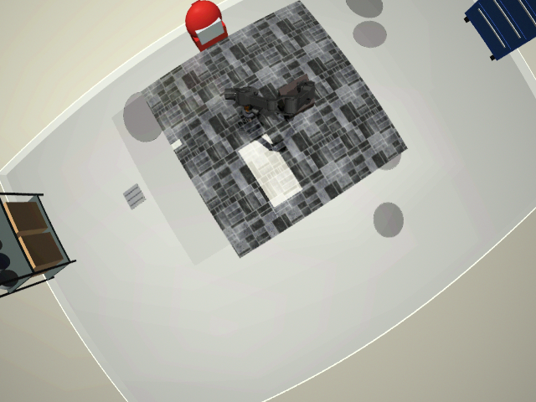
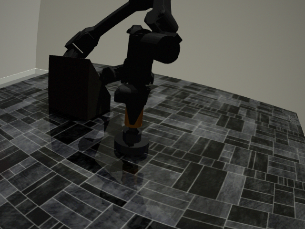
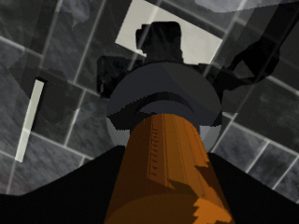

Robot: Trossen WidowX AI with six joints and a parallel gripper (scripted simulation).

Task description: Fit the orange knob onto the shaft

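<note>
Right now my gripper tip is 20 mm below the orange knob. Round my gripper tip: round pedestal: 40 mm below.
</note>
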